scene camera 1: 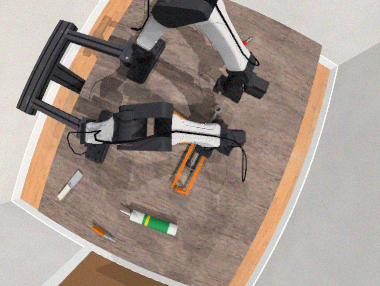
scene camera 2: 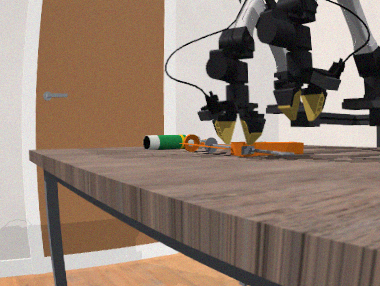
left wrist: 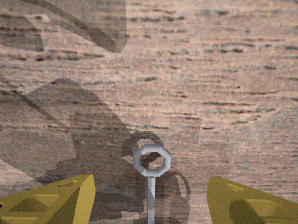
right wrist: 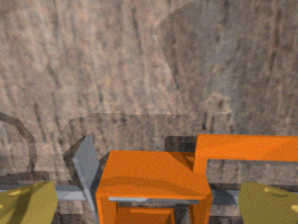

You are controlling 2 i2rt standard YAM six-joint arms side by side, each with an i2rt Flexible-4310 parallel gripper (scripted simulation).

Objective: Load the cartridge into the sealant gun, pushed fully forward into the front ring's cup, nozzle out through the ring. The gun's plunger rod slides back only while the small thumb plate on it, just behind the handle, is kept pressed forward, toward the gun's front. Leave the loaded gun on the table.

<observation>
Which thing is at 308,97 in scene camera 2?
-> The left gripper.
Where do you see an orange sealant gun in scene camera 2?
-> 297,147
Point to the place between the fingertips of the left gripper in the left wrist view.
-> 150,184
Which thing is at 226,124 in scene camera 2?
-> The right gripper.
</observation>
